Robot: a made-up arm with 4 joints. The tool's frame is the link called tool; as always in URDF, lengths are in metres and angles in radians. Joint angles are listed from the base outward. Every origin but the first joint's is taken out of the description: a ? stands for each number. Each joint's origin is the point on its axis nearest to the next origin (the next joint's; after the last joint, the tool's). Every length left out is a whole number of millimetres.
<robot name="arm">
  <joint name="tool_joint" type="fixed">
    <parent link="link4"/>
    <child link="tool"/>
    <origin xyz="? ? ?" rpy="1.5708 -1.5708 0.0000"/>
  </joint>
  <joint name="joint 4" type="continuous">
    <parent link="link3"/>
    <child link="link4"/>
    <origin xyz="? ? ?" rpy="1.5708 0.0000 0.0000"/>
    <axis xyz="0 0 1"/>
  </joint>
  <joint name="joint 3" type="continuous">
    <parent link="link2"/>
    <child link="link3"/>
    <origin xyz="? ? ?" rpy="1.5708 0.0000 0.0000"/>
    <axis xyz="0 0 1"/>
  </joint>
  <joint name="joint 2" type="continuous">
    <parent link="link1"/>
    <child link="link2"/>
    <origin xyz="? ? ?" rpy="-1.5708 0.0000 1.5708"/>
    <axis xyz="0 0 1"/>
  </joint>
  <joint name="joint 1" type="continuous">
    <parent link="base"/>
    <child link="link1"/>
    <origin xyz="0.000 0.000 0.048" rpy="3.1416 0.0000 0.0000"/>
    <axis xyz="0 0 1"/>
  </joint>
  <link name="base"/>
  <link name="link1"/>
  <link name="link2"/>
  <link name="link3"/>
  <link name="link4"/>
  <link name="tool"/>
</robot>
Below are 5 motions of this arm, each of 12 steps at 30 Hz.
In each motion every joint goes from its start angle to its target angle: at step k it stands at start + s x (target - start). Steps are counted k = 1, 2, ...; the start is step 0. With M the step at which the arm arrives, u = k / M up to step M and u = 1 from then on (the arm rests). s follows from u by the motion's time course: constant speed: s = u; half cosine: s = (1 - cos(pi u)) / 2; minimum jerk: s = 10 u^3 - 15 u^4 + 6 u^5.
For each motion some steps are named. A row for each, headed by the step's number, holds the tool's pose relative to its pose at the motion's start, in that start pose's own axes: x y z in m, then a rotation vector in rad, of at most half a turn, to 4 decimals.
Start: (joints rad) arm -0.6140 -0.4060 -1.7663 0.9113
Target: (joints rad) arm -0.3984 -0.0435 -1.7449 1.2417
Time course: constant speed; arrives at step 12
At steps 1, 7, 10, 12:
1: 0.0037 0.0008 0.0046 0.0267 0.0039 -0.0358
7: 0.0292 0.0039 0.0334 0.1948 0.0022 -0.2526
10: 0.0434 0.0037 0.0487 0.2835 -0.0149 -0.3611
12: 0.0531 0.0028 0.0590 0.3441 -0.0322 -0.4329

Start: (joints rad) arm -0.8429 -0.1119 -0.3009 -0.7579
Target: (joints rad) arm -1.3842 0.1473 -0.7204 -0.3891
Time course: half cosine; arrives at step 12
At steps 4, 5, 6, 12:
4: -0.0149 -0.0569 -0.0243 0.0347 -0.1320 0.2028
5: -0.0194 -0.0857 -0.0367 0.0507 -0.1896 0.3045
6: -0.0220 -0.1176 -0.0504 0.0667 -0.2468 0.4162
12: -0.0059 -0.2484 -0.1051 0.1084 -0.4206 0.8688

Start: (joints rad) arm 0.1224 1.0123 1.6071 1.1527
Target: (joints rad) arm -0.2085 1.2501 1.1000 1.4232
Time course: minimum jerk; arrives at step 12
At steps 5, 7, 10, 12:
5: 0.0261 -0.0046 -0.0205 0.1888 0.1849 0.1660
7: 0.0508 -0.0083 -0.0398 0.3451 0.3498 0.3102
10: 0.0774 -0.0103 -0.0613 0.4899 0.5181 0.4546
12: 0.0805 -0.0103 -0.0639 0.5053 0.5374 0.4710

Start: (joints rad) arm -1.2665 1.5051 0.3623 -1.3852
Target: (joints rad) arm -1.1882 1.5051 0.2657 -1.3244
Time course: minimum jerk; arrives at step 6
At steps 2, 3, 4, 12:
2: -0.0068 -0.0059 0.0017 0.0071 -0.0159 0.0188
3: -0.0163 -0.0143 0.0042 0.0174 -0.0375 0.0452
4: -0.0258 -0.0228 0.0068 0.0283 -0.0585 0.0723
12: -0.0327 -0.0290 0.0088 0.0366 -0.0734 0.0922

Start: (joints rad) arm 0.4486 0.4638 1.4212 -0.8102
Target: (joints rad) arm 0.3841 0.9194 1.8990 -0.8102
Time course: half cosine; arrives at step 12
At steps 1, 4, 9, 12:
1: 0.0039 -0.0010 0.0004 -0.0006 -0.0002 -0.0106
4: 0.0567 -0.0169 0.0080 -0.0022 -0.0024 -0.1553
9: 0.1792 -0.0726 0.0471 0.0552 -0.0079 -0.5287
12: 0.2051 -0.0888 0.0602 0.0826 -0.0087 -0.6174

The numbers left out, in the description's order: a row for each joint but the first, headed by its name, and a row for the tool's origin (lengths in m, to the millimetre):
tool: -0.193 0.024 0.000
joint 4: 0.079 -0.037 0.000
joint 3: 0.117 -0.269 0.000
joint 2: -0.373 0.049 0.000

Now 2 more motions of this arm.
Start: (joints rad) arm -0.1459 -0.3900 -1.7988 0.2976
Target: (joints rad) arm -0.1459 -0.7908 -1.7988 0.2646
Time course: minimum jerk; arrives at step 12
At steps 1, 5, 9, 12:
1: 0.0005 -0.0002 -0.0002 -0.0006 -0.0019 0.0006
5: 0.0330 -0.0113 -0.0119 -0.0428 -0.1296 0.0389
9: 0.0892 -0.0271 -0.0208 -0.1105 -0.3362 0.0977
12: 0.1001 -0.0297 -0.0210 -0.1232 -0.3752 0.1083

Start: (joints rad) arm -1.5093 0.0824 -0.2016 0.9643
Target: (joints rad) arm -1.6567 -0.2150 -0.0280 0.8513
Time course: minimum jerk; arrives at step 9
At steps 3, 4, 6, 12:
3: 0.0049 -0.0067 -0.0032 0.0374 -0.0120 0.0073
4: 0.0093 -0.0118 -0.0062 0.0712 -0.0207 0.0109
6: 0.0184 -0.0201 -0.0125 0.1438 -0.0322 0.0095
12: 0.0231 -0.0231 -0.0159 0.1828 -0.0343 0.0039

